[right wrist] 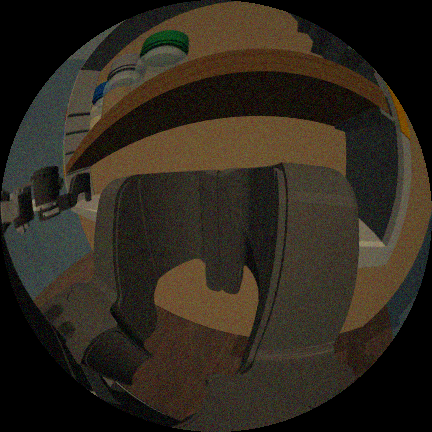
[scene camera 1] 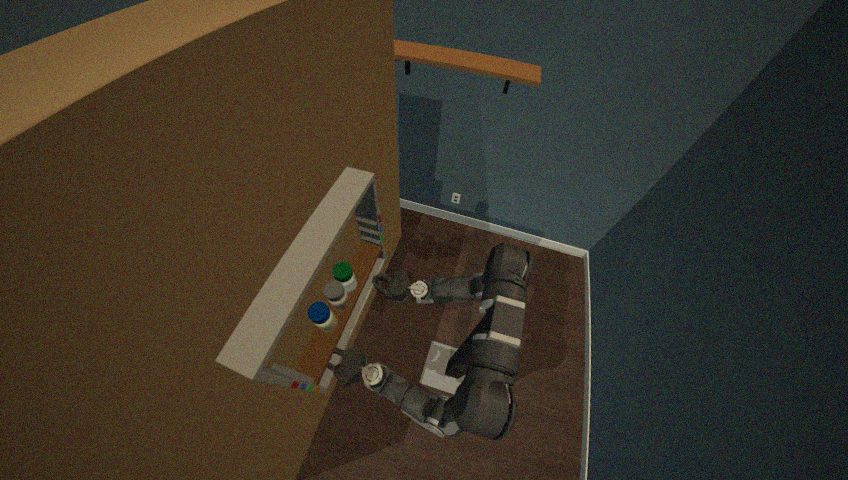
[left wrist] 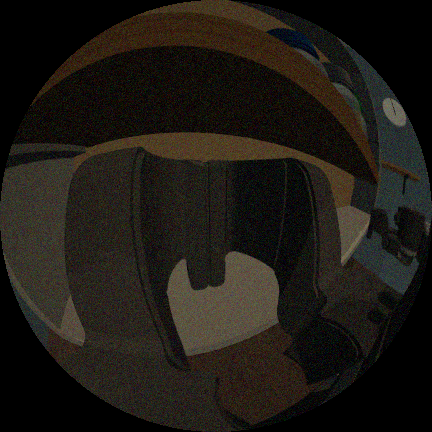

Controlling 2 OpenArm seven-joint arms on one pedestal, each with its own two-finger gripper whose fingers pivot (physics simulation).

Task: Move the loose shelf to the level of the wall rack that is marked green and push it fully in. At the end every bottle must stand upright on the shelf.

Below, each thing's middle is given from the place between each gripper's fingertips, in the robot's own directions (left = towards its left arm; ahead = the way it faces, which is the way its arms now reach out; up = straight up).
Right now my right hand is 40 mm short of the wooden shelf [scene camera 1: 318, 352], 140 mm to the right of it and 80 mm below it. From my right hand the other things lie so: rack frame [scene camera 1: 247, 350] 40 mm ahead, 130 mm to the left, 200 mm above; then pedestal base plate [scene camera 1: 433, 375] 380 mm behind, 140 mm to the left, 370 mm below.
I see the wooden shelf 15 cm to the right of my left hand and 6 cm above it. From my left hand the other things lie so: rack frame: 15 cm to the right, 17 cm above; then pedestal base plate: 42 cm behind, 15 cm to the right, 40 cm below.
